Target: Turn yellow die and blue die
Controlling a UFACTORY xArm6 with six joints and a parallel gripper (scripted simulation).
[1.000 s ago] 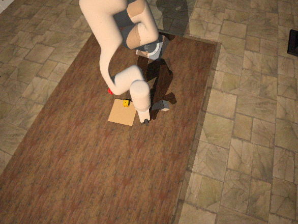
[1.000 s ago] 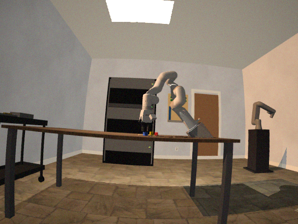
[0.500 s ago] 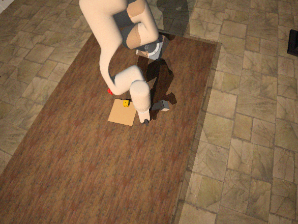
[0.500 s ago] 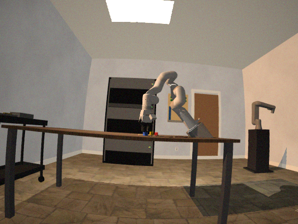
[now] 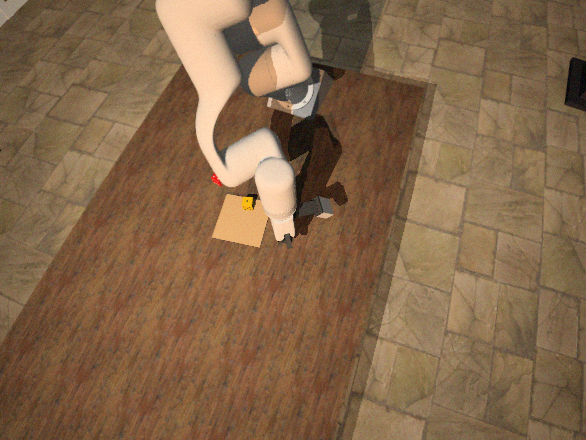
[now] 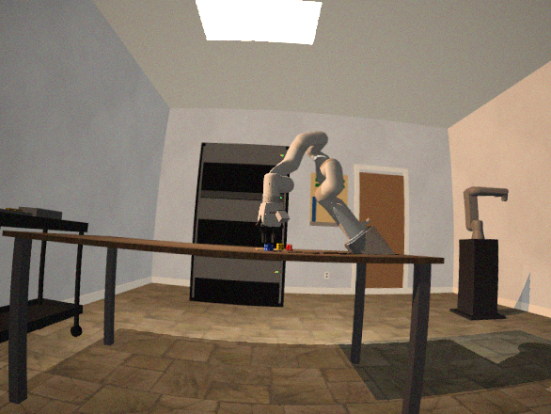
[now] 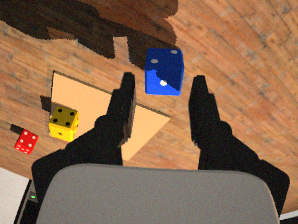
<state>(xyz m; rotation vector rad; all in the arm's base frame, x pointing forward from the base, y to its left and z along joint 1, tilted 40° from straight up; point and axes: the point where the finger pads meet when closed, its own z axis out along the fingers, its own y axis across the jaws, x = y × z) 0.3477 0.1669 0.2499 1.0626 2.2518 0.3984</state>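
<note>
Right now my hand is 4 cm above the blue die. From my hand the other things lie so: yellow die: 4 cm behind, 14 cm to the right, 4 cm below; then red die: 8 cm behind, 26 cm to the right, 4 cm below; then tan mat: 13 cm to the right, 5 cm below.
</note>
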